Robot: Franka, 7 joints.
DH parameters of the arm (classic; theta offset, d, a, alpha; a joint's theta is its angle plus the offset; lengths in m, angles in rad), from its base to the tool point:
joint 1: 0 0.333 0 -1.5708
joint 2: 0 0 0 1.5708
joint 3: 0 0.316 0.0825 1.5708
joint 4: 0 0 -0.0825 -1.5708
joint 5: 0 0.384 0 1.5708
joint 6: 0 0 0.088 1.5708
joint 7: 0 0.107 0 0
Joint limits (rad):
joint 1: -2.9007..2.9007
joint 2: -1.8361..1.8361
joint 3: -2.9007..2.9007
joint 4: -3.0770..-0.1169
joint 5: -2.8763..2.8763
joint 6: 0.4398..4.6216
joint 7: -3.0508..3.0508
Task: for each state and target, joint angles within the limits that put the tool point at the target. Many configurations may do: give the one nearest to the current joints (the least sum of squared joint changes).
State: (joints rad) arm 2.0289 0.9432 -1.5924 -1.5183 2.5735 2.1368 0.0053
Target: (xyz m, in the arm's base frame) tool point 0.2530 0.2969 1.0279
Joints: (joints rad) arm 2.1394 0.7438 -2.4096 -1.2526 2.6328 2.1668 0.0053
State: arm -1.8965 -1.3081 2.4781 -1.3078 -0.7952 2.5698 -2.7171
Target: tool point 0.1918 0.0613 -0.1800
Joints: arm -1.8691 -1.4726 2.8379 -2.2208 -0.7906 2.4360 -2.7171
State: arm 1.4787 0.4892 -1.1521 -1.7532 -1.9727 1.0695 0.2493
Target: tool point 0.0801 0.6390 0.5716
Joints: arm 2.1441 0.5766 -0.7297 -1.5610 -2.0789 1.0439 0.2493
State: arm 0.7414 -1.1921 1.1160 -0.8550 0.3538 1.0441 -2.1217
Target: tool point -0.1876 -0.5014 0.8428
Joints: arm 1.6189 -1.0919 0.6748 -0.4484 0.1802 1.1321 -2.1217
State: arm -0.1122 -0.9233 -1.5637 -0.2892 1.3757 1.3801 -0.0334
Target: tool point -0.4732 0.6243 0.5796
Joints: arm -0.9966 -1.3754 -1.4946 -0.1169 1.4899 1.7854 -0.0334
